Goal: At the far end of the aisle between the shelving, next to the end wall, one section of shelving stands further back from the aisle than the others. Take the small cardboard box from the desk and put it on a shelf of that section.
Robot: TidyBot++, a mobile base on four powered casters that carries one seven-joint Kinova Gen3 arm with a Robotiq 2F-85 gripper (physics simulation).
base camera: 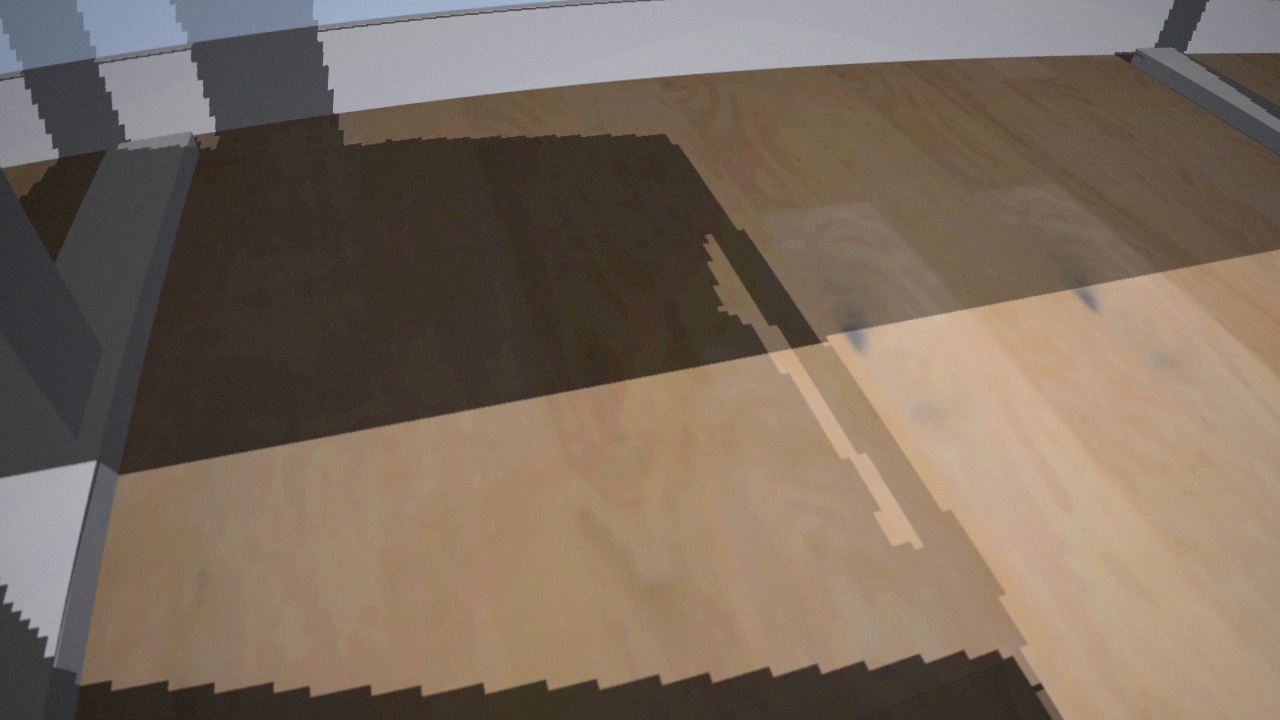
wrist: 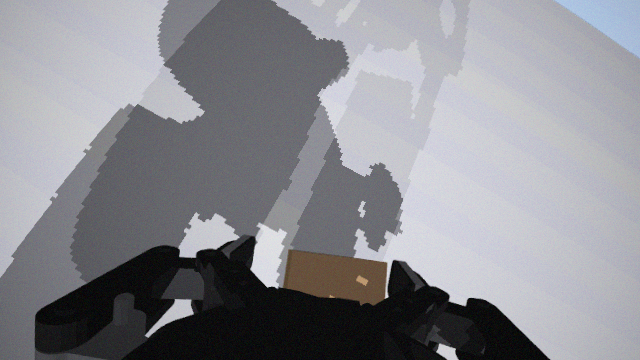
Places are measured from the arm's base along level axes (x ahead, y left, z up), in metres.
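Pixels of known places: gripper, between the fingertips: point(wrist: 321, 263).
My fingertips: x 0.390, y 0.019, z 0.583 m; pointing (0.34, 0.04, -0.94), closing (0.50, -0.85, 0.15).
Behind a point stands the place of what it marks.
In the wrist view my gripper point(wrist: 321, 263) @(x 0.390, y 0.019, z 0.583 m) is open, its two black fingers spread wide. The small brown cardboard box point(wrist: 336, 274) @(x 0.389, y 0.015, z 0.613 m) lies in the gap between the fingertips on a pale grey surface point(wrist: 486, 175) @(x 0.549, y -0.058, z 0.553 m). The gripper body hides its lower part. I cannot tell whether the fingers touch it. Dark shadows of the arm and gripper fall across the pale surface above the box. The base camera view shows neither the box nor the gripper.
The base camera looks down on a wooden floor point(base camera: 557, 535) @(x 0.319, y 0.016, z -0.397 m) with a large dark shadow point(base camera: 419, 287) @(x 0.532, y 0.118, z -0.397 m) at the left. A white wall point(base camera: 745, 40) @(x 0.924, y -0.188, z -0.361 m) runs along the far edge. Grey posts point(base camera: 122, 287) stand at the left and another grey post point(base camera: 1200, 90) @(x 0.903, y -0.791, z -0.379 m) at the far right.
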